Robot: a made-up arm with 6 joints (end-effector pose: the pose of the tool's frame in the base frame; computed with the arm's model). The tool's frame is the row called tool. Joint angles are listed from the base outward.
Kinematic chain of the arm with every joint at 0, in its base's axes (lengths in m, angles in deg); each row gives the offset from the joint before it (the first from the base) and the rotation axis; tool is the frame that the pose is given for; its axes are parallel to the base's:
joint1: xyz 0 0 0.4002 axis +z
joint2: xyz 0.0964 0 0 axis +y
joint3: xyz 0 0 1.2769 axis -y
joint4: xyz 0 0 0.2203 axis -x
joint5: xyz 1.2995 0 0 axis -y
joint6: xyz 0.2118 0 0 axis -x
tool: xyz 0 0 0
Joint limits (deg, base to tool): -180..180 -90..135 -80.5..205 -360..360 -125..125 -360..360
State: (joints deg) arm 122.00 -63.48 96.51 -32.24 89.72 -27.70
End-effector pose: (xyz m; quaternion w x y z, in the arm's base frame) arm 1.3702 -1.9796 1.0400 0.5855 -0.6792 0.2747 0.3471
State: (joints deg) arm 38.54 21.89 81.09 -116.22 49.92 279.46
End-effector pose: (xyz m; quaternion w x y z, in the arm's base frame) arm 1.0135 0.6215 2.8945 0.4049 -0.8902 -0.0103 -0.2087
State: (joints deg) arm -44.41 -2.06 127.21 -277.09 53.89 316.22
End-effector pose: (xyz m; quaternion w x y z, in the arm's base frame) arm -0.6226 0.8477 2.6261 0.1267 -0.7769 -0.5967 -0.1557
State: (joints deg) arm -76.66 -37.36 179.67 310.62 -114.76 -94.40
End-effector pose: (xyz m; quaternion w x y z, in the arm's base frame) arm -0.2243 1.5786 0.6100 0.9019 -0.1396 -0.4072 0.0369
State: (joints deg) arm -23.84 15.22 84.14 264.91 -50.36 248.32
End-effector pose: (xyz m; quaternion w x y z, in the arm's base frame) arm 0.7321 -0.1459 3.0554 0.1565 0.8404 0.2985 0.4244
